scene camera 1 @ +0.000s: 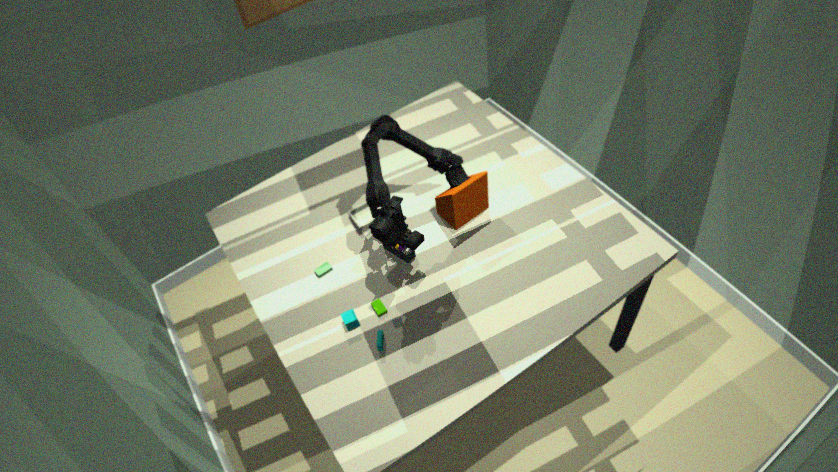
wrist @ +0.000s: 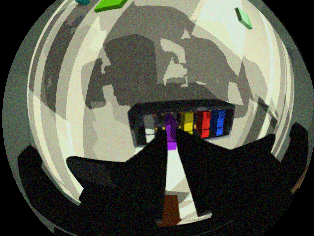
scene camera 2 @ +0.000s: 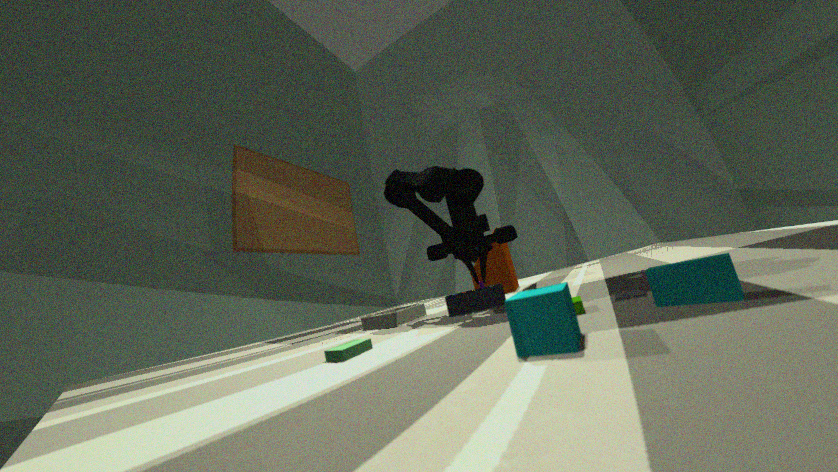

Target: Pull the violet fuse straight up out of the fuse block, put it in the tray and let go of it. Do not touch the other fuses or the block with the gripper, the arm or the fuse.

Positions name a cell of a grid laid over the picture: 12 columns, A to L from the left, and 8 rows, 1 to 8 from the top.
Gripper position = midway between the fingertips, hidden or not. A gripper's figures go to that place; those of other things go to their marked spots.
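With the gripper (wrist: G5) 100 mm from the lens, a grey tray (wrist: K5) sits 290 mm from the lens.
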